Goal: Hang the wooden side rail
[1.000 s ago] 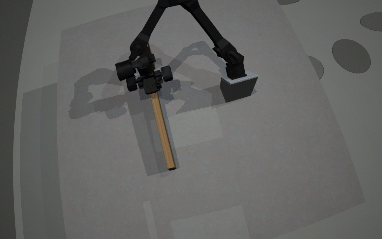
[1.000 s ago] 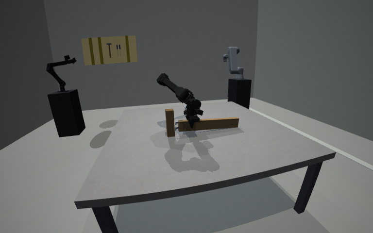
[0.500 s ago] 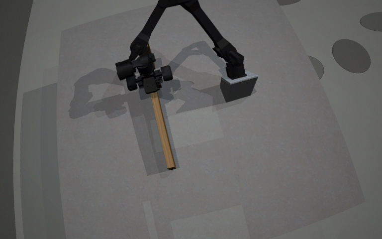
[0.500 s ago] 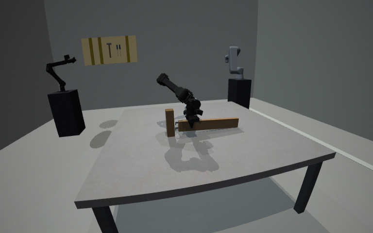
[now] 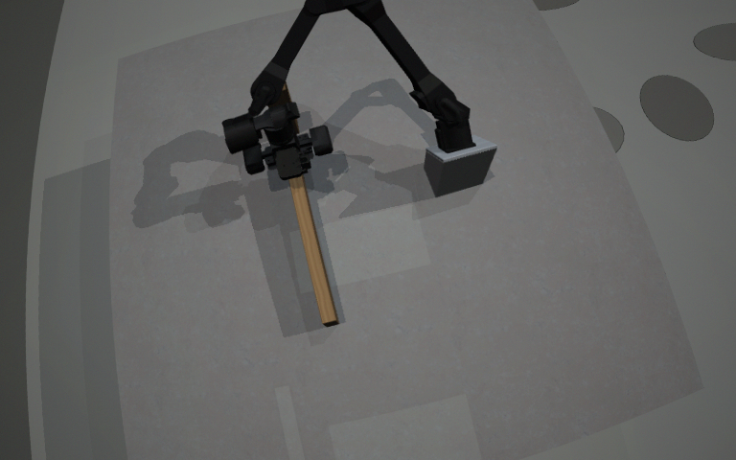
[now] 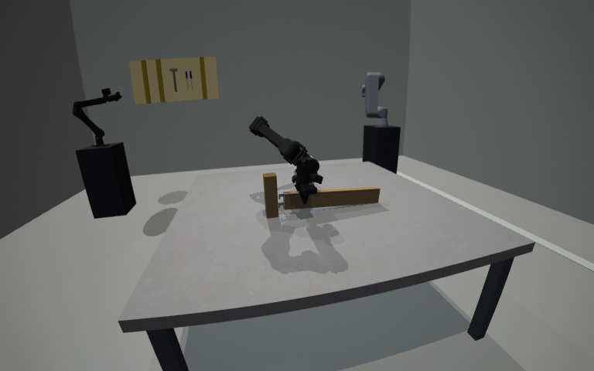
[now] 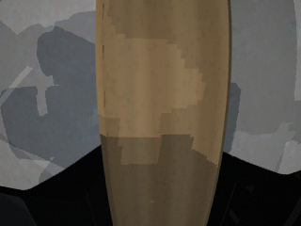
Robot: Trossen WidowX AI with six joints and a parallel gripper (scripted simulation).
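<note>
Right now my gripper tip is 10 mm past the headboard post, 140 mm to the left of it and 40 mm below it.
</note>
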